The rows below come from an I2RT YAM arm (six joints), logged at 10 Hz.
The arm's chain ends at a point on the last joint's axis. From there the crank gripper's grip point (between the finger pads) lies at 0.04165 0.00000 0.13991 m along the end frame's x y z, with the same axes.
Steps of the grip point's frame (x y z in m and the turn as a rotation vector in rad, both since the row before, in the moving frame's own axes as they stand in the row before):
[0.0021, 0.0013, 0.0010, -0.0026, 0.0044, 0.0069]
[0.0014, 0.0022, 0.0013, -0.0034, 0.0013, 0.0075]
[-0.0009, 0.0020, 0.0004, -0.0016, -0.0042, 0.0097]
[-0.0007, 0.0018, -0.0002, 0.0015, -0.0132, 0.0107]
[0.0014, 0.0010, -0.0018, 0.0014, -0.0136, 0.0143]
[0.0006, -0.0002, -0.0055, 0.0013, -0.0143, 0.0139]
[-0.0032, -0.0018, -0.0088, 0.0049, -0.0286, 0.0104]
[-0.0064, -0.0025, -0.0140, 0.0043, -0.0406, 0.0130]
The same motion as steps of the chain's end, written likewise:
[0.0015, 0.0006, 0.0012, -0.0026, 0.0044, 0.0069]
[0.0012, 0.0014, 0.0014, -0.0034, 0.0013, 0.0075]
[-0.0003, 0.0014, 0.0002, -0.0016, -0.0042, 0.0097]
[0.0012, 0.0016, -0.0007, 0.0015, -0.0132, 0.0107]
[0.0033, 0.0006, -0.0024, 0.0014, -0.0136, 0.0143]
[0.0026, -0.0006, -0.0061, 0.0013, -0.0143, 0.0139]
[0.0008, -0.0015, -0.0099, 0.0049, -0.0286, 0.0104]
[-0.0007, -0.0024, -0.0156, 0.0043, -0.0406, 0.0130]

